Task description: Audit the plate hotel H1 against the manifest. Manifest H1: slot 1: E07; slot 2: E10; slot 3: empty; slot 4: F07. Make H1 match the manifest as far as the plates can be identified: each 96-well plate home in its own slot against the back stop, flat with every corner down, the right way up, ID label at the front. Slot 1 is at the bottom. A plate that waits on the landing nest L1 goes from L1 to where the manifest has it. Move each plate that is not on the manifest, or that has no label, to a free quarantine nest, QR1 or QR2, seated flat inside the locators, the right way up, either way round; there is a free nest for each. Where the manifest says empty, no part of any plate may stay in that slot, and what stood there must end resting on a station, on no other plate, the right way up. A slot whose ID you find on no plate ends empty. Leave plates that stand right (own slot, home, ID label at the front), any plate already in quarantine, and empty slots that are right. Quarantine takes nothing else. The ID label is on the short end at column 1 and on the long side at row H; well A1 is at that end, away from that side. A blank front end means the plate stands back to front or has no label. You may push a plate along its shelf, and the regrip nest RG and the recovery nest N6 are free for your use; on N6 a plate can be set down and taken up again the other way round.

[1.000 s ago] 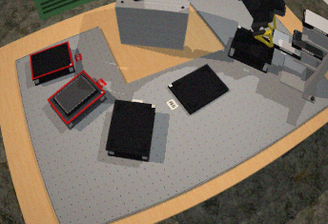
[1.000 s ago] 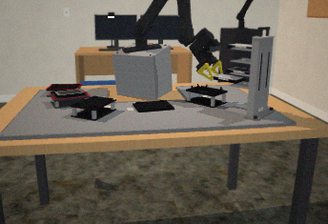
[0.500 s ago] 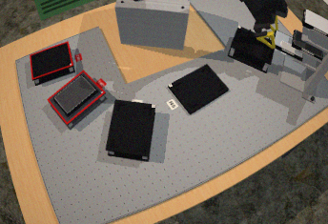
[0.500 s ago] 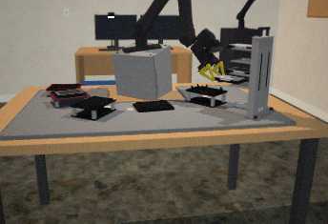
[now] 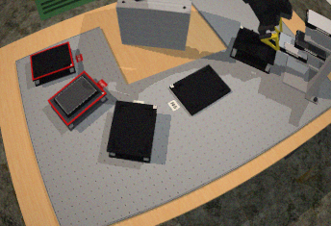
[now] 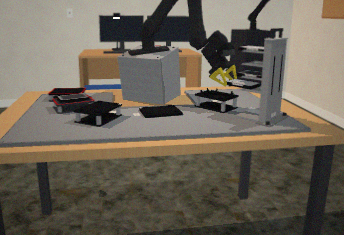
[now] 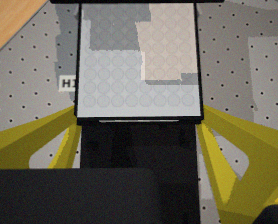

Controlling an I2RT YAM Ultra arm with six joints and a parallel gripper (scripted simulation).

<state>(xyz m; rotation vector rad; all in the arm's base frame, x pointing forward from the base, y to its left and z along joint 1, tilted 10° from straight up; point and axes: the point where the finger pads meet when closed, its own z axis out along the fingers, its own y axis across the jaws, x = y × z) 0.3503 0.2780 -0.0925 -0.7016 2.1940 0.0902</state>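
Right now my hand is 5 cm short of the pale grey 96-well plate and 3 cm to the right of it. The rest, counted from my hand: A1 mark: 15 cm behind, 7 cm below, 3 cm to the right; then H1 tag: 13 cm below, 12 cm to the left; then black regrip nest RG: 7 cm below, 6 cm behind, 4 cm to the right.
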